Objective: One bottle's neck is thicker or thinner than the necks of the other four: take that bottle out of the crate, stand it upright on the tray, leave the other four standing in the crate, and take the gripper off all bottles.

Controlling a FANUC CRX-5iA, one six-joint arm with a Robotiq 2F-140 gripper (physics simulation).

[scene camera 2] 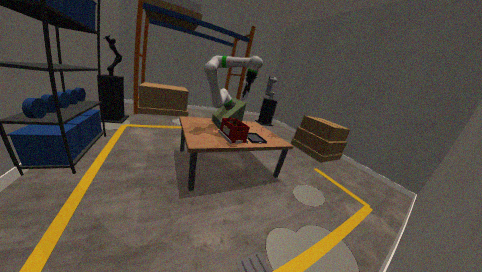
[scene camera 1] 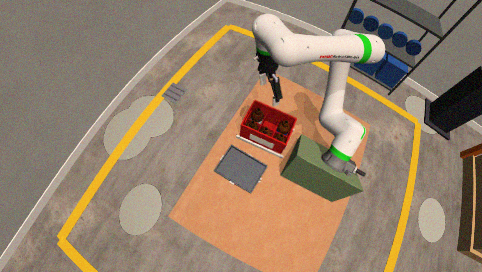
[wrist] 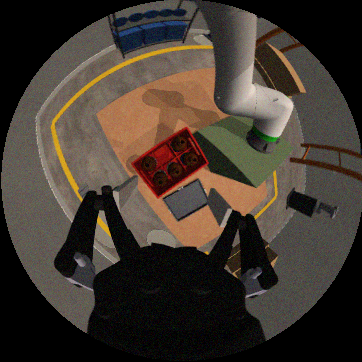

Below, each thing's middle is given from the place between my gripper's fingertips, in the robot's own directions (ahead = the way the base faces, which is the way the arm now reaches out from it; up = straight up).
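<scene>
Red crate [scene camera 1: 273,115]: my hand 34 cm above it, 4 cm past it, 2 cm to the left of it. Grey tray [scene camera 1: 240,168], from my hand: 42 cm below, 3 cm behind, 26 cm to the left.
</scene>
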